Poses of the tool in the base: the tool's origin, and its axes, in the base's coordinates. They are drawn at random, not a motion.
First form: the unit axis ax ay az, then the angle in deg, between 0 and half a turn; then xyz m.
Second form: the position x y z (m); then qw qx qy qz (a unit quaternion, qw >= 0). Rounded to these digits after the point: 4 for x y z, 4 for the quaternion.
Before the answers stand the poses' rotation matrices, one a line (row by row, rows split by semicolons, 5 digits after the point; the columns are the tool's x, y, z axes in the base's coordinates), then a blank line. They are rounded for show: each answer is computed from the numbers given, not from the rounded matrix.
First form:
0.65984 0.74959 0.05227 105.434 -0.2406 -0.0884 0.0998
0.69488 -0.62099 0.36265 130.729 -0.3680 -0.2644 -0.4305
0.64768 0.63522 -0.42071 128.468 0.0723 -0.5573 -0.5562
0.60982 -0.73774 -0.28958 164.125 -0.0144 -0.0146 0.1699
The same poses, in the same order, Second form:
0.28513 0.57585 0.76622; 0.67662 0.44529 -0.58643; -0.67889 0.68565 -0.26267
0.14543 -0.98788 -0.05417; -0.43825 -0.01524 -0.89872; 0.88701 0.15444 -0.43516
0.05837 0.99676 0.05535; 0.33796 0.03244 -0.94060; -0.93935 0.07361 -0.33497
-0.23228 -0.80341 -0.54825; -0.96183 0.10591 0.25231; -0.14465 0.58593 -0.79735

-0.2406 -0.0884 0.0998 0.6058 0.5250 0.5964 0.0416
-0.3680 -0.2644 -0.4305 0.4168 0.6316 -0.5645 0.3296
0.0723 -0.5573 -0.5562 0.4347 0.5833 0.5721 -0.3789
-0.0144 -0.0146 0.1699 0.1381 0.6040 -0.7307 -0.2868

